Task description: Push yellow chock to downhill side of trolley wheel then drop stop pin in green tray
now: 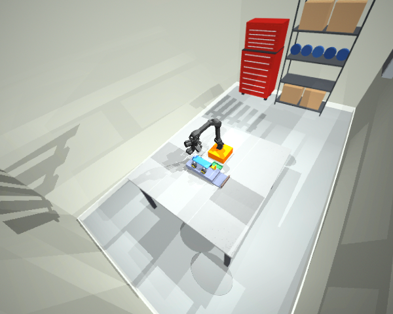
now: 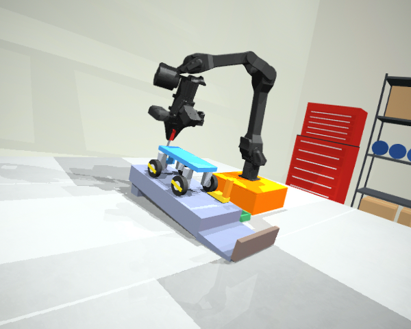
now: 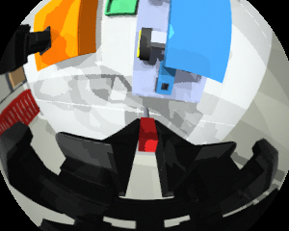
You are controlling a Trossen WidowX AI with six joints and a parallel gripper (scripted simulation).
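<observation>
The yellow chock is 25 cm to the left of my gripper tip, 9 cm below it and 1 cm ahead of it. From my gripper tip the other things lie so: grey-blue ramp 14 cm to the left, 13 cm below, 6 cm ahead; stop pin right at my gripper tip; trolley 14 cm to the left, 6 cm below, 6 cm ahead.
</observation>
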